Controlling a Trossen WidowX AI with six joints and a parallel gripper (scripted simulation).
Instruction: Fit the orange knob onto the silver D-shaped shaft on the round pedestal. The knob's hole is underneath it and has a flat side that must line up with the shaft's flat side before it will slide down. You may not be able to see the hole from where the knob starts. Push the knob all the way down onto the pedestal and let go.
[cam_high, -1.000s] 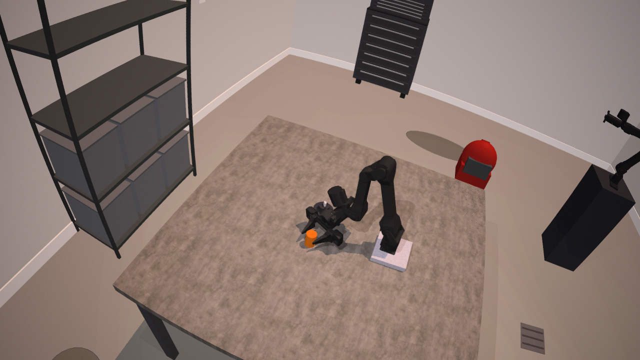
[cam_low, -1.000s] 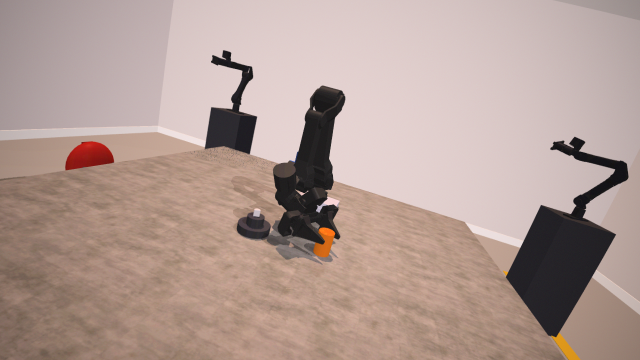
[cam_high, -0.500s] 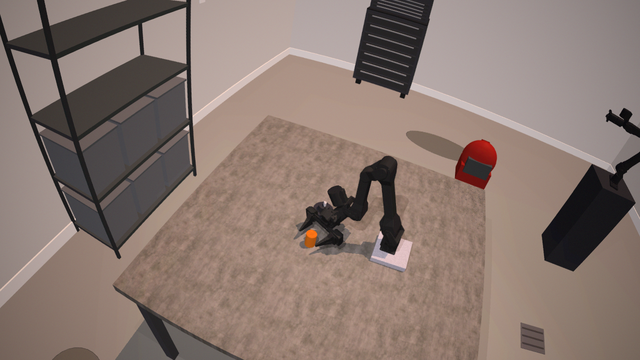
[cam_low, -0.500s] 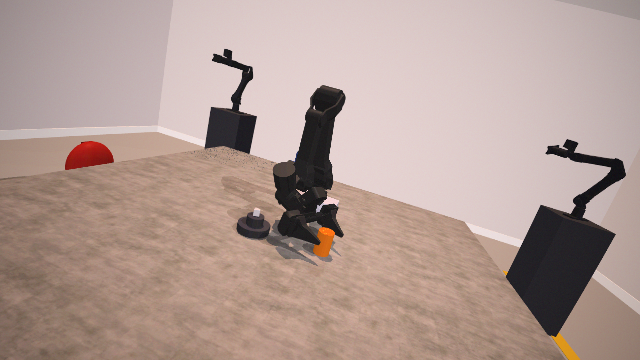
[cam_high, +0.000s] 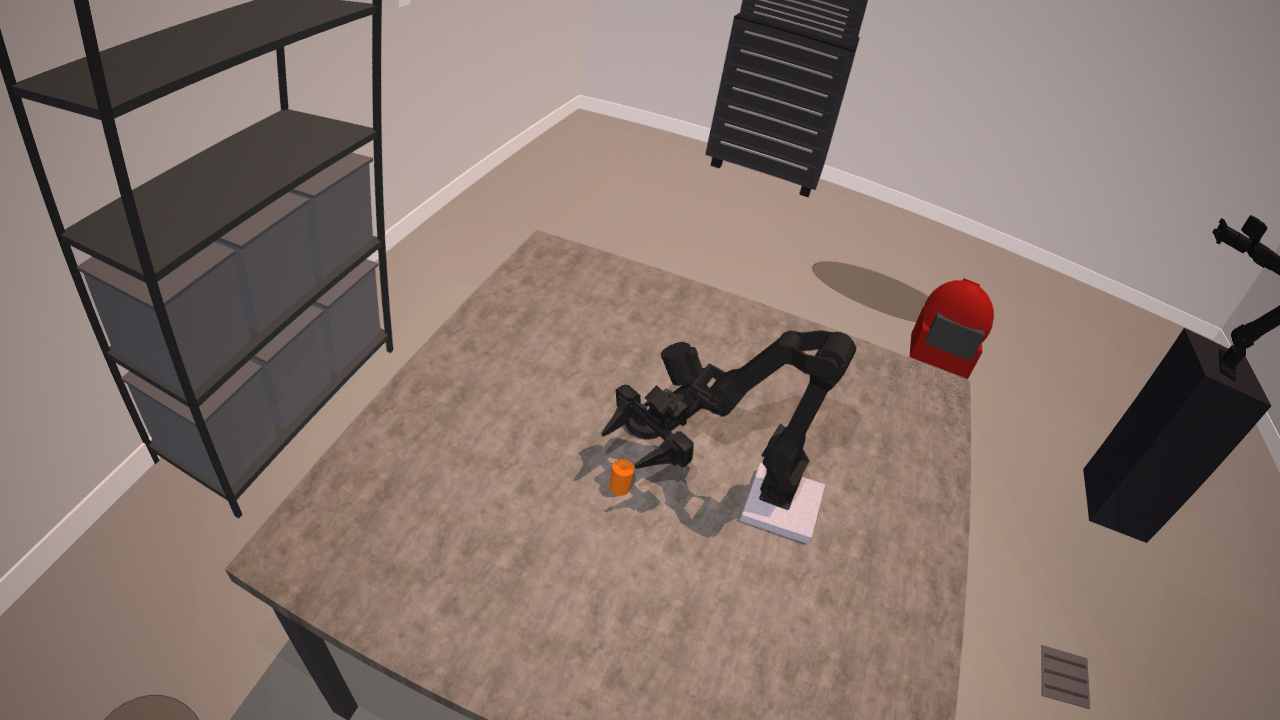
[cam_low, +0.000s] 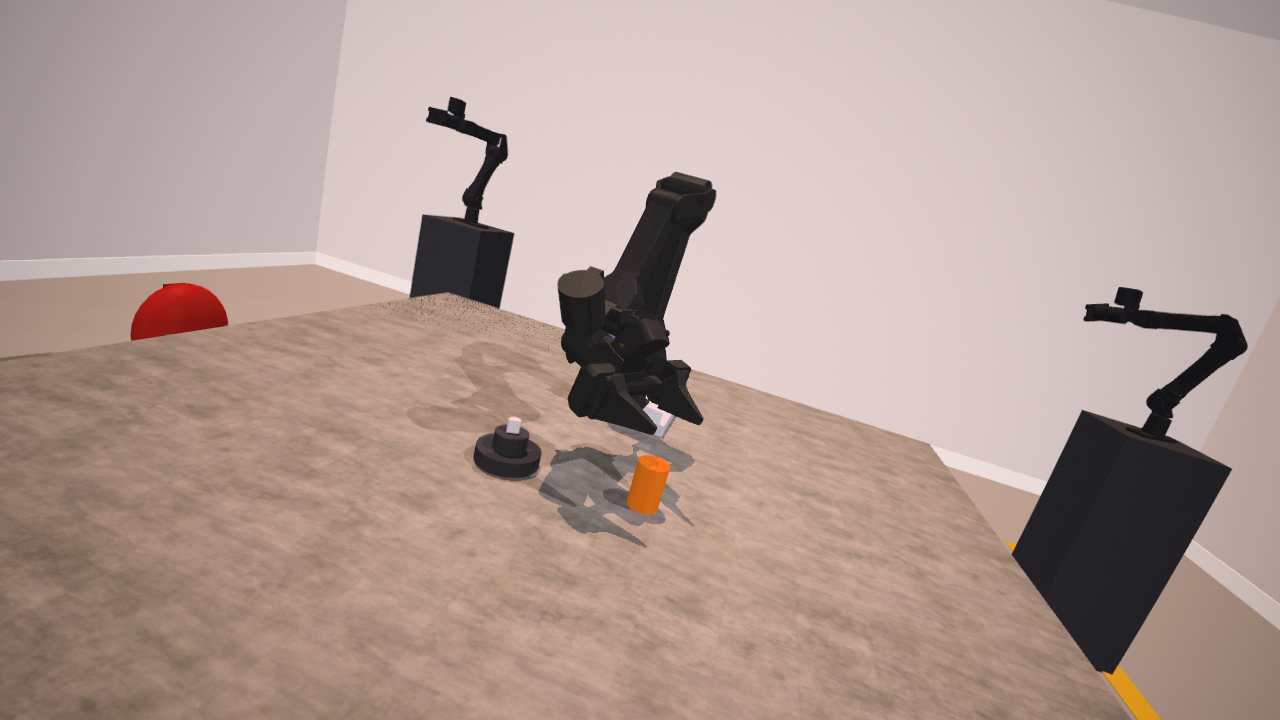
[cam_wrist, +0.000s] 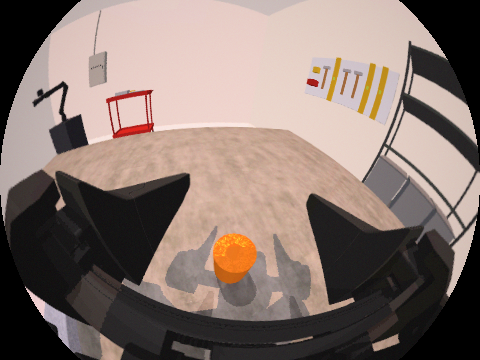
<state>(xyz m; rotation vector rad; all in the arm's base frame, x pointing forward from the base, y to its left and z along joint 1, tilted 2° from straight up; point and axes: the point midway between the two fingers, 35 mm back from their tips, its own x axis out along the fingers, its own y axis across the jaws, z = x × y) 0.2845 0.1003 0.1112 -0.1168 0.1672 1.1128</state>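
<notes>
My gripper tip is now 10 mm past the orange knob, 20 mm to the left of it and 80 mm above it. Round my gripper tip: round pedestal: 10 mm ahead, 200 mm to the right, 90 mm below.
</notes>
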